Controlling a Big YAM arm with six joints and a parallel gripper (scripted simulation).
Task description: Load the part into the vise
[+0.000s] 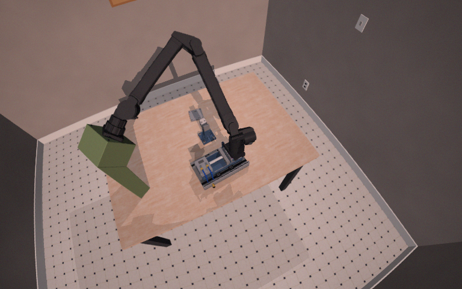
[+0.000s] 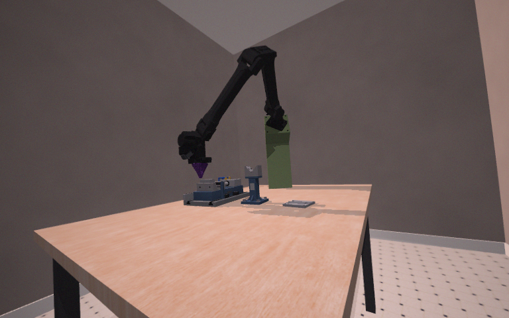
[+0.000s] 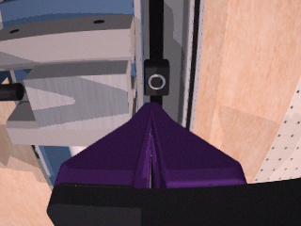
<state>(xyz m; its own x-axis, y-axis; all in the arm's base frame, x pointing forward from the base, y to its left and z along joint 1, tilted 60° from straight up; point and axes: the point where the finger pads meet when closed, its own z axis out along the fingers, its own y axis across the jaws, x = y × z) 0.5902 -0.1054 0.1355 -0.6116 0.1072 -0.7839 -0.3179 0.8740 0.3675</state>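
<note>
My gripper is now 20 mm past the part, 40 mm to the right of it and 40 mm above it. Round my hand: fixed jaw 70 mm to the left, 50 mm below; then work stop rod 50 mm behind, 90 mm to the left, 40 mm below; then moving jaw 60 mm behind, 40 mm to the left, 50 mm below.
</note>
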